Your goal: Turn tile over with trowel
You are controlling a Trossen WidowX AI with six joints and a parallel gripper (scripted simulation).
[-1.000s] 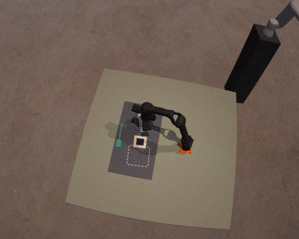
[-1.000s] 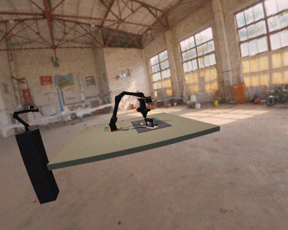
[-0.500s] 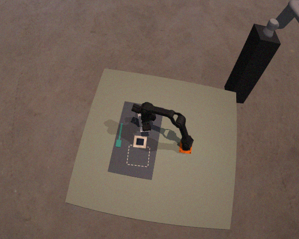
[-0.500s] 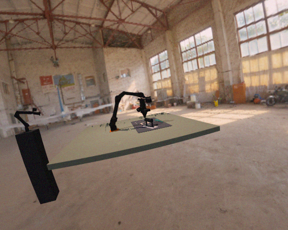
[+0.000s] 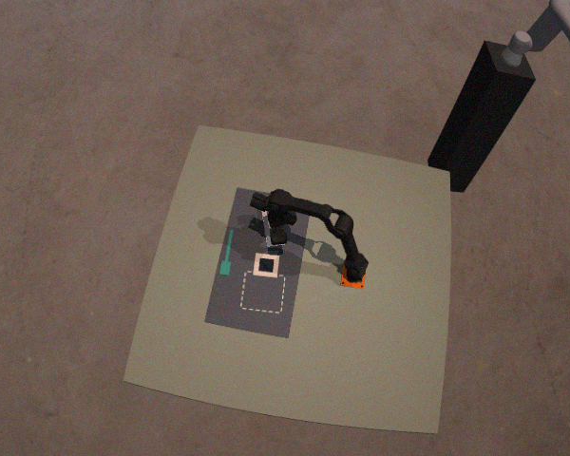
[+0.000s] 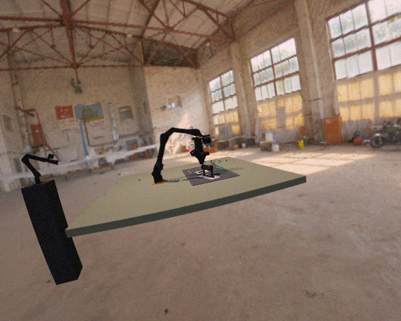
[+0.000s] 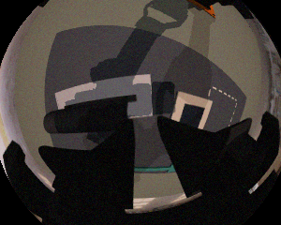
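Right now my gripper tip is 30 mm short of the tile, 120 mm to the right of it and 80 mm above it. From my gripper tip the other things lie so: teal trowel: 190 mm ahead, 90 mm to the left, 80 mm below; then dark grey mat: 50 mm ahead, 80 mm to the left, 110 mm below.
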